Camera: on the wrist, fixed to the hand. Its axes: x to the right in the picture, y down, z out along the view.
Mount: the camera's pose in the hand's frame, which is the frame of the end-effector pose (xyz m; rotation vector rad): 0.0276 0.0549 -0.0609 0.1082 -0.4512 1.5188
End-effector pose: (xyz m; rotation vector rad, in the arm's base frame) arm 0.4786 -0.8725 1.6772 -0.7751 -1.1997 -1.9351
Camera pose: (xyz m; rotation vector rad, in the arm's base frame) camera 0.5011 -0.9523 1.7019 -1.4853 -0.5166 -0.4417
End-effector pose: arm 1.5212 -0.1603 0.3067 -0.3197 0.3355 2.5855
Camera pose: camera 1.4796 -0.2118 0.2510 -0.5141 -0.4012 -2.1329
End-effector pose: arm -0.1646 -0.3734 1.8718 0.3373 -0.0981 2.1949
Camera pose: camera -0.2365 -0.3736 1.8237 -0.7120 0.4425 -2.3727
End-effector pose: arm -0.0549 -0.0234 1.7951 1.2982 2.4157 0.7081
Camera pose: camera -0.0616 0.0086 1.8752 2.8271 0.7817 0.4330
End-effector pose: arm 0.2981 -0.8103 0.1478 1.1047 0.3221 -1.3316
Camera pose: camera 0.3775 -0.7876 0.1221 0.7334 -0.8186 -0.1665
